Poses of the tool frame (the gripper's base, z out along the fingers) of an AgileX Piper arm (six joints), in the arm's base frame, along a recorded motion.
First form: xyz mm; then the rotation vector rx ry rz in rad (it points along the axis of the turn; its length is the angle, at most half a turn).
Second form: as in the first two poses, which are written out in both.
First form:
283, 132, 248, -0.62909, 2.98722, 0.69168
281, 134, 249, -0.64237, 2.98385, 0.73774
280, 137, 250, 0.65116, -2.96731, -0.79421
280, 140, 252, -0.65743, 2.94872, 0.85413
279, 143, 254, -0.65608, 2.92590, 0.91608
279, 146, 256, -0.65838, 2.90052, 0.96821
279, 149, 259, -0.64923, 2.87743, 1.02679
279, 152, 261, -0.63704, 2.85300, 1.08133
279, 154, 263, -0.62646, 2.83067, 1.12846
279, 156, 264, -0.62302, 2.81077, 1.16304
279, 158, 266, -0.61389, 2.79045, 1.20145
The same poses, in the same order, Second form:
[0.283, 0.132, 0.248], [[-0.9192, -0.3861, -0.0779], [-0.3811, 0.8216, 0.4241], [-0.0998, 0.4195, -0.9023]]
[0.281, 0.134, 0.249], [[-0.9163, -0.3891, -0.0947], [-0.3884, 0.8059, 0.4468], [-0.0975, 0.4462, -0.8896]]
[0.280, 0.137, 0.250], [[-0.9140, -0.3915, -0.1064], [-0.3923, 0.7860, 0.4777], [-0.1034, 0.4784, -0.8720]]
[0.280, 0.140, 0.252], [[-0.9123, -0.3939, -0.1120], [-0.3928, 0.7643, 0.5115], [-0.1159, 0.5106, -0.8520]]
[0.279, 0.143, 0.254], [[-0.9124, -0.3924, -0.1165], [-0.3887, 0.7417, 0.5466], [-0.1281, 0.5440, -0.8292]]
[0.279, 0.146, 0.256], [[-0.9113, -0.3946, -0.1176], [-0.3861, 0.7198, 0.5769], [-0.1430, 0.5712, -0.8083]]
[0.279, 0.149, 0.259], [[-0.9134, -0.3890, -0.1199], [-0.3770, 0.6975, 0.6095], [-0.1534, 0.6019, -0.7837]]
[0.279, 0.152, 0.261], [[-0.9162, -0.3827, -0.1191], [-0.3655, 0.6758, 0.6401], [-0.1644, 0.6300, -0.7590]]
[0.279, 0.154, 0.263], [[-0.9185, -0.3774, -0.1183], [-0.3553, 0.6558, 0.6661], [-0.1738, 0.6538, -0.7365]]
[0.279, 0.156, 0.264], [[-0.9188, -0.3768, -0.1172], [-0.3495, 0.6390, 0.6852], [-0.1833, 0.6706, -0.7188]]
[0.279, 0.158, 0.266], [[-0.9207, -0.3728, -0.1156], [-0.3402, 0.6212, 0.7060], [-0.1914, 0.6893, -0.6987]]

